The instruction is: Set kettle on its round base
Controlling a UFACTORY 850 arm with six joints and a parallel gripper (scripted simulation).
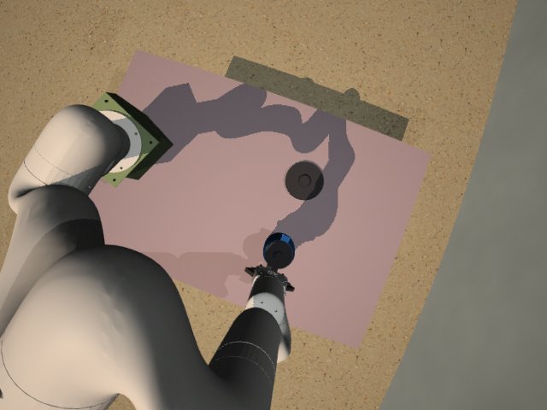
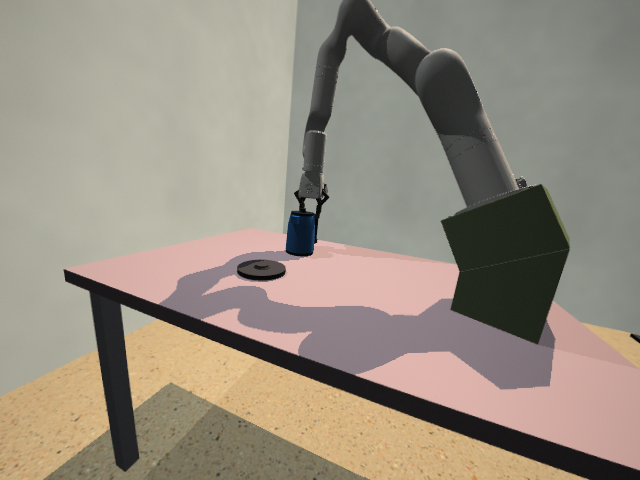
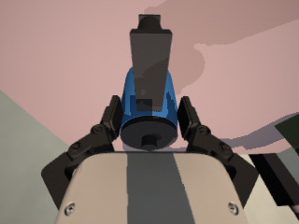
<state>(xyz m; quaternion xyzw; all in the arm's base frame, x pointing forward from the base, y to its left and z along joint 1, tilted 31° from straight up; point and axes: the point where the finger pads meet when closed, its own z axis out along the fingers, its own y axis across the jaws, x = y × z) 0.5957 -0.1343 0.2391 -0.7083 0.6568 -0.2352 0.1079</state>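
Now: the blue kettle 3 cm to the left of my hand and 8 cm below it. From my hand the other things lie so: round black base 2 cm behind, 35 cm to the left, 16 cm below.
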